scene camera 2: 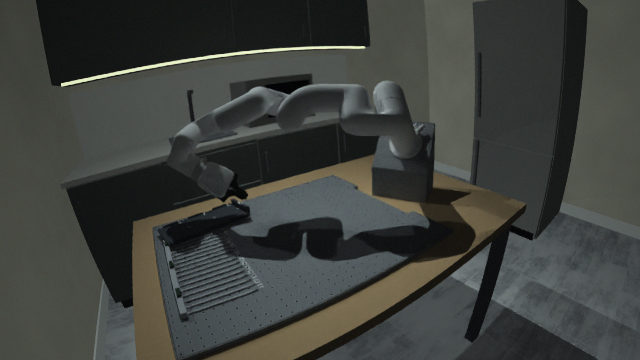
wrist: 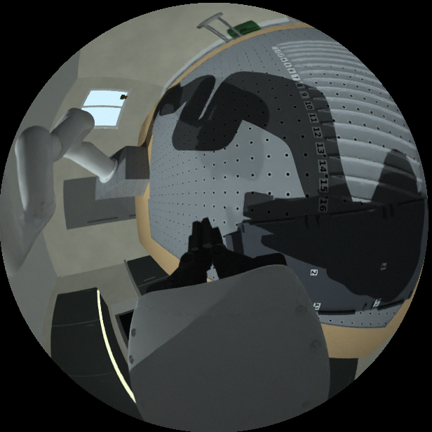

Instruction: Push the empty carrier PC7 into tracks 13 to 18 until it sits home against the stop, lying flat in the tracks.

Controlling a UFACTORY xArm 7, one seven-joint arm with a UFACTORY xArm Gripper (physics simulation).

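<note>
The carrier is a long dark tray at the board's far-left corner in the scene view. One long edge runs beside label 16; tracks beyond it are hidden. Its near end sticks out past the track labels toward the robot base. Heavy shadow hides whether it lies fully flat. The ridged tracks run beside it to the stop bar. Contact between carrier and stop cannot be told. My gripper is shut and empty, just off the carrier's near end; in the wrist view a small gap shows between them.
The perforated grey board lies on the wooden table. The arm's shadow crosses the board and tracks. The grey robot pedestal stands at the table's far side. Small green parts sit along the stop bar.
</note>
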